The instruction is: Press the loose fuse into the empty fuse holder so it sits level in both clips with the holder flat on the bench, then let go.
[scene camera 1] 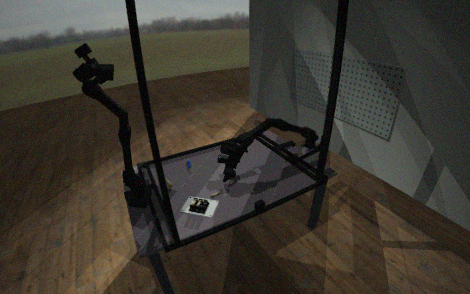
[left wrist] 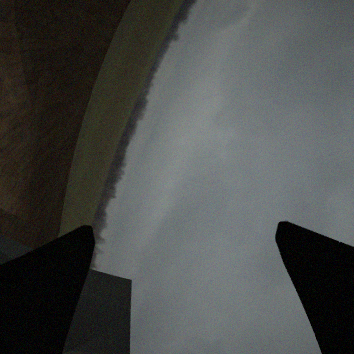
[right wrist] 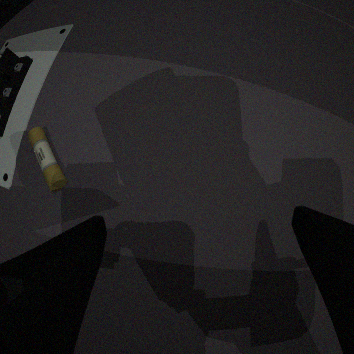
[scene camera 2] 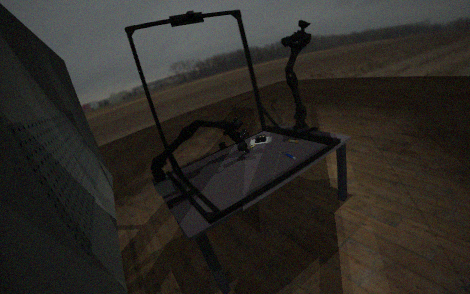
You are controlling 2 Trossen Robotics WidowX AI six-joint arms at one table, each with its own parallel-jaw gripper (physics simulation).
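Frame: origin at the left arm's base, x back, y left, z down, level; centimetres.
Seen in the pictures: left gripper, fingertip midpoint: [scene camera 1: 96,59] [left wrist: 187,235] [scene camera 2: 310,29]; right gripper, fingertip midpoint: [scene camera 1: 223,177] [right wrist: 201,222] [scene camera 2: 248,149]; left arm's base at its link origin: [scene camera 1: 138,194] [scene camera 2: 301,126]; right arm's base at its link origin: [scene camera 1: 309,146] [scene camera 2: 160,179].
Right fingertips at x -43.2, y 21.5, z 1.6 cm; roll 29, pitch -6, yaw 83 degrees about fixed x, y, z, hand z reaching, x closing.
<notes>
Pixels of each thing's top centre, then the offset from my right fingertips to it. "spot": a spot on its surface instead.
- loose fuse at its top centre: [right wrist: 39,154] [scene camera 1: 215,193] dz +2.2, dx +3.0, dy -11.6 cm
- white plate at a spot on its surface: [right wrist: 31,92] spot: dz +3.5, dx +9.1, dy -15.8 cm
- black fuse holder at a spot on its surface: [right wrist: 12,85] spot: dz +2.5, dx +9.8, dy -18.2 cm
- blue-handled tool at its top centre: [scene camera 2: 288,154] [scene camera 1: 189,164] dz +2.2, dx +25.4, dy +15.6 cm
- yellow item at its top centre: [scene camera 1: 168,181] [scene camera 2: 293,139] dz +1.6, dx +32.8, dy -4.5 cm
The loose fuse [scene camera 1: 215,194] [right wrist: 47,158], yellow-capped with a pale middle, lies on the bench beside the white plate [scene camera 1: 214,206] [right wrist: 31,92]. The black fuse holder [scene camera 1: 199,206] [scene camera 2: 261,138] [right wrist: 12,85] sits on that plate; pale pieces show among its clips, too small to tell apart. In the right wrist view the holder is cut off by the left edge. My right gripper [scene camera 1: 228,178] [scene camera 2: 244,149] [right wrist: 201,222] is open and empty, above the bench, off to the fuse's side. My left gripper [scene camera 1: 82,50] [scene camera 2: 304,23] [left wrist: 187,235] is open and empty, raised high and pointing up.
A blue-handled tool [scene camera 1: 188,163] [scene camera 2: 290,156] and a yellow item [scene camera 1: 169,184] [scene camera 2: 294,141] lie on the bench. Dark frame rails border it, and upright posts [scene camera 1: 145,95] [scene camera 2: 248,65] rise from it. A small black block [scene camera 1: 259,205] sits at one edge.
</notes>
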